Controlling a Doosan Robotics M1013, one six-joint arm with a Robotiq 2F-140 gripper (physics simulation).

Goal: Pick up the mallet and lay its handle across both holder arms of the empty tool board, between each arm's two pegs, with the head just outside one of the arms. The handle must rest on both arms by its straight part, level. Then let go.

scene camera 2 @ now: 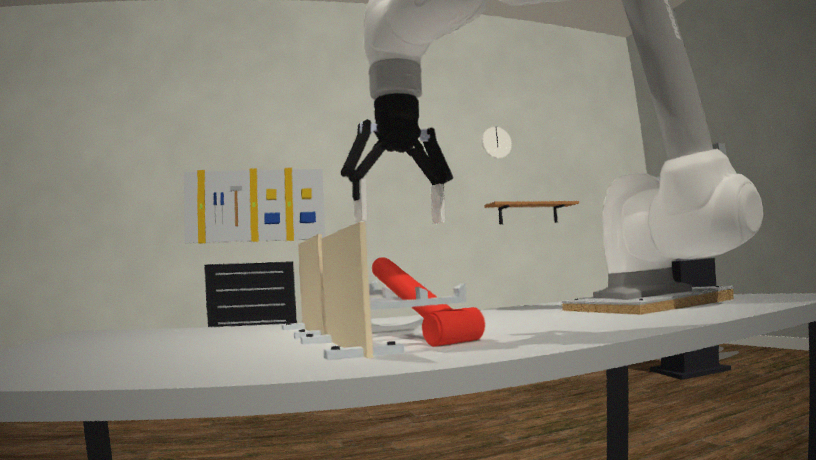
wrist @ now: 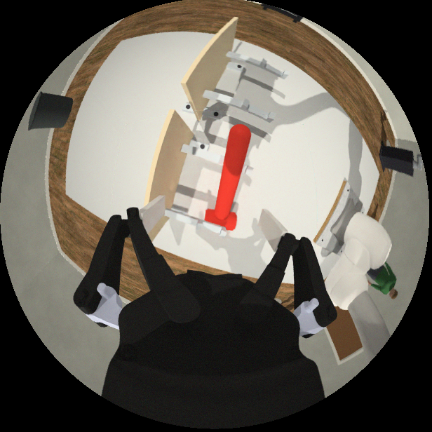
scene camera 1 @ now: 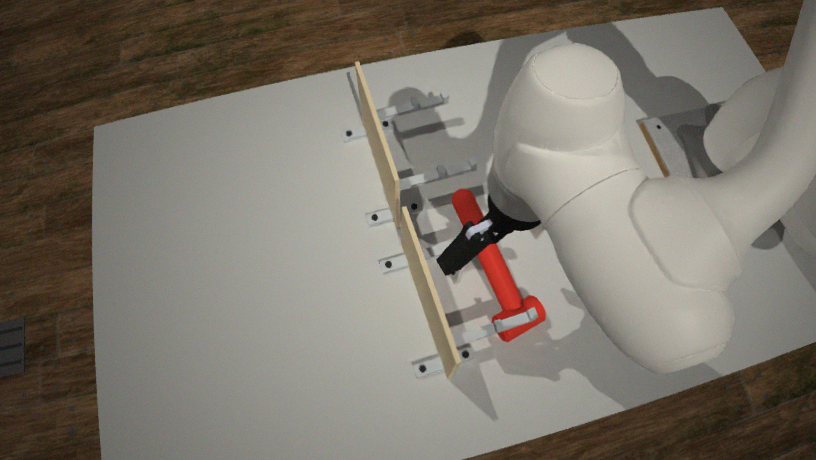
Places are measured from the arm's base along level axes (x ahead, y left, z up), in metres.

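Pixels of known places: gripper, fingertip midpoint: (scene camera 2: 401,222) (scene camera 1: 493,253); arm's base, link origin: (scene camera 2: 641,294) (scene camera 1: 724,161).
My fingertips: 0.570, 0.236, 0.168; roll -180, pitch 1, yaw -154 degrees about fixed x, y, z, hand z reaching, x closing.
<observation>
Ahead of a thing's pixels: the offset from my fingertips to its middle, as dx, dy, dz. Level surfaces: height alone.
The red mallet @(-0.020, -0.028, -0.121) (scene camera 1: 500,274) (scene camera 2: 402,282) (wrist: 231,175) leans at the near board @(+0.046, +0.020, -0.104) (scene camera 1: 428,291) (scene camera 2: 345,285) (wrist: 167,170). Its head is low at the table, under that board's outer arm (scene camera 1: 477,333) (wrist: 186,218). Its handle slopes up over the inner arm (wrist: 200,152), free end high. The far board @(+0.117, -0.274, -0.098) (scene camera 1: 377,137) (scene camera 2: 310,285) (wrist: 212,65) carries nothing on its two pegged arms (scene camera 1: 437,173) (wrist: 240,104). My gripper (scene camera 1: 490,249) (scene camera 2: 398,221) (wrist: 212,210) is open and empty, above the mallet, fingers on either side of its line. One finger is hidden in scene camera 1.
Both boards stand upright on metal feet on the white table @(dz -0.195) (scene camera 1: 228,228) (scene camera 2: 142,365) (wrist: 115,120), nearly in line, with a small gap between them. The arm's base plate (scene camera 1: 657,142) (scene camera 2: 645,306) (wrist: 332,220) is on the arm side, beyond the mallet.
</observation>
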